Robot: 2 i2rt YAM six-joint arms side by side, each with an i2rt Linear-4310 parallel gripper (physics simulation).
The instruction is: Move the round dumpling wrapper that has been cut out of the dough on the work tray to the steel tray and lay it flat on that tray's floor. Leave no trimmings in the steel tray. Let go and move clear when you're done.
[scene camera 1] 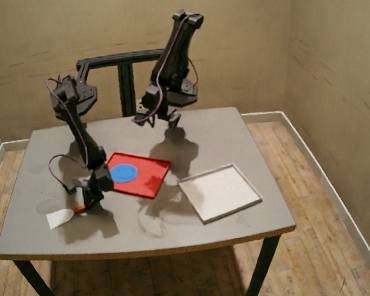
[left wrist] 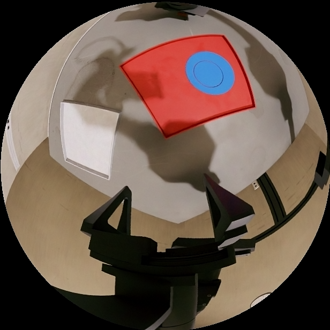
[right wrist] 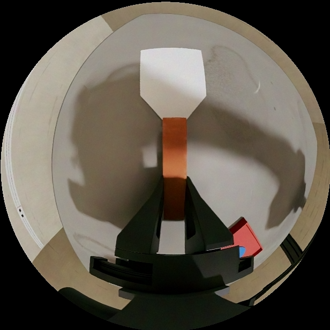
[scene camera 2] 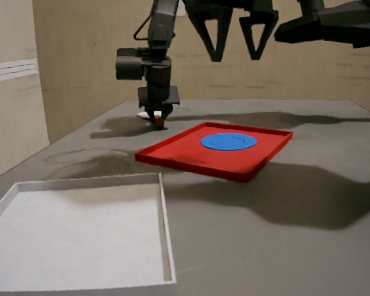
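The round blue wrapper (scene camera 1: 125, 173) (scene camera 2: 229, 142) (left wrist: 208, 73) lies flat inside the blue ring of trimmings (left wrist: 229, 75), on the red work tray (scene camera 1: 150, 182) (scene camera 2: 187, 152) (left wrist: 170, 100). The steel tray (scene camera 1: 220, 192) (scene camera 2: 80, 235) (left wrist: 87, 140) shows a bare floor. My right gripper (scene camera 1: 90, 203) (scene camera 2: 159, 117) (right wrist: 174, 179) is shut on the orange handle of a spatula (scene camera 1: 60, 218) (right wrist: 173, 80), low at the table; whether the spatula touches the table is unclear. My left gripper (scene camera 1: 156, 123) (scene camera 2: 236, 59) (left wrist: 163, 183) is open and empty, high beyond the work tray in scene camera 1.
The grey table (scene camera 1: 175, 235) (scene camera 2: 280, 260) bears both trays. In scene camera 1 the steel tray stands to the right of the work tray, with a gap between them. The right arm (scene camera 1: 82, 132) reaches down past the work tray's left side. Both trays have low raised rims.
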